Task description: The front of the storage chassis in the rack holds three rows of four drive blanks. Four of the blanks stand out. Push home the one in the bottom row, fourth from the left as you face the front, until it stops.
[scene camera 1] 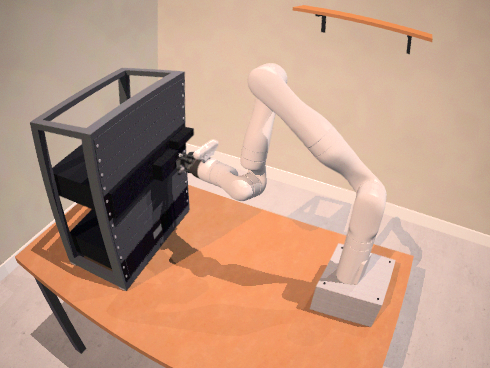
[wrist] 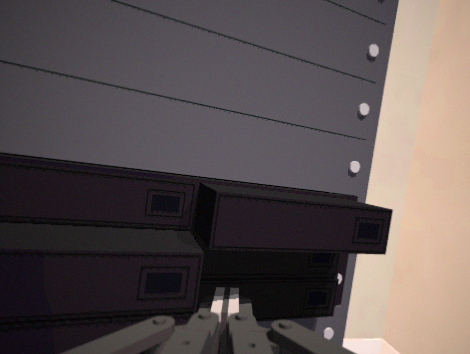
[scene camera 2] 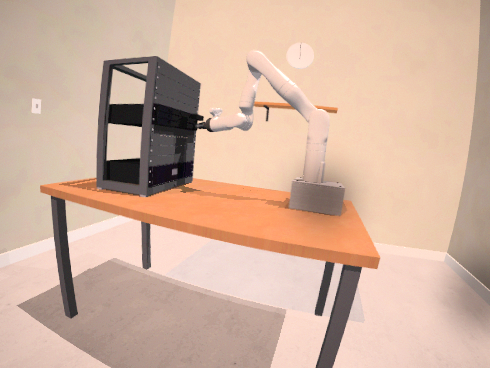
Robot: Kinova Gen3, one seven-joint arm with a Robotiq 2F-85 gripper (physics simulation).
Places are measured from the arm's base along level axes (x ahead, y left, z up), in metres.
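Where they show: gripper, fingertip midpoint: [wrist: 227, 304]; arm's base at its link origin: [scene camera 1: 349, 274] [scene camera 2: 312, 181].
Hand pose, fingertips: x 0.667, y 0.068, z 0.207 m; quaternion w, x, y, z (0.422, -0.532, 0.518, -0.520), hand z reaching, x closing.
Observation:
Things, the pixels of their top centre, and the offset from my fingertips. Level surfaces: height alone.
- bottom row's fourth blank at its top centre: [wrist: 239, 248] 0.068 m ahead, 0.010 m right, 0.013 m up
- recessed middle-row fourth blank at its top centre: [wrist: 243, 215] 0.070 m ahead, 0.010 m right, 0.042 m up
- top-row fourth blank at its top centre: [wrist: 265, 187] [scene camera 1: 171, 132] 0.037 m ahead, 0.020 m right, 0.070 m up
- middle-row third blank at its top centre: [wrist: 93, 215] [scene camera 1: 155, 154] 0.006 m ahead, 0.086 m left, 0.042 m up
- rack at its top centre: [scene camera 1: 110, 93] [scene camera 2: 159, 72] 0.116 m ahead, 0.175 m left, 0.271 m up
- orange table at its surface level: 0.327 m down
- top-row third blank at its top centre: [wrist: 106, 165] 0.040 m ahead, 0.096 m left, 0.070 m up
The bottom row's fourth blank [wrist: 270, 299] is dark and shaded in the wrist view. Its face looks level with the recessed middle-row fourth blank [wrist: 265, 264] above it. My gripper [scene camera 1: 181, 161] [scene camera 2: 199, 125] [wrist: 227, 304] is shut and empty. Its fingertips are at the left part of the bottom-row blank's face; whether they touch it cannot be told. The top-row fourth blank [scene camera 1: 182, 136] [wrist: 300, 223] stands out above. The middle-row third blank [scene camera 1: 164, 165] [wrist: 90, 282] stands out to the left. The bottom-row fourth blank cannot be made out in the scene views.
The rack [scene camera 1: 95, 175] [scene camera 2: 148, 125] stands on the orange table [scene camera 1: 235, 230] [scene camera 2: 240, 215]. Flat grey panels [wrist: 200, 140] lie above the chassis. The top-row third blank [wrist: 100, 195] sits back, left of the protruding top one. The rack's right edge has round screws [wrist: 354, 167].

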